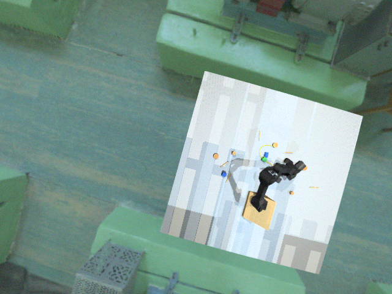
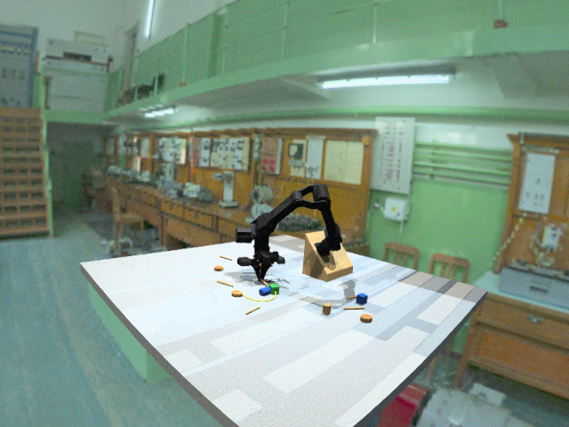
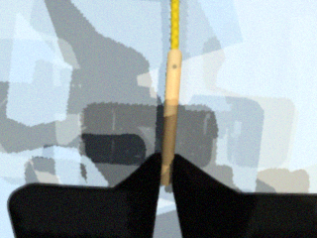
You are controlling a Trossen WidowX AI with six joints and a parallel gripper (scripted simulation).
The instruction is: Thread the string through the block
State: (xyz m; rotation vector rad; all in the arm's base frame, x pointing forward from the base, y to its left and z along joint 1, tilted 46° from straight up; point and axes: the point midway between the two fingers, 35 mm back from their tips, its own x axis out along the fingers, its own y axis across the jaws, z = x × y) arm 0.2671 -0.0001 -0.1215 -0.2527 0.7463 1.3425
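Now: the thin wooden stick 1 cm ahead of my gripper tip, 4 cm to the left of it and 1 cm above it. Round my gripper tip: round wooden button 17 cm ahead, 6 cm to the left, 1 cm above; blue cylinder 8 cm ahead, 11 cm to the left, 1 cm above; green cube 4 cm ahead, 12 cm to the left, 2 cm above.
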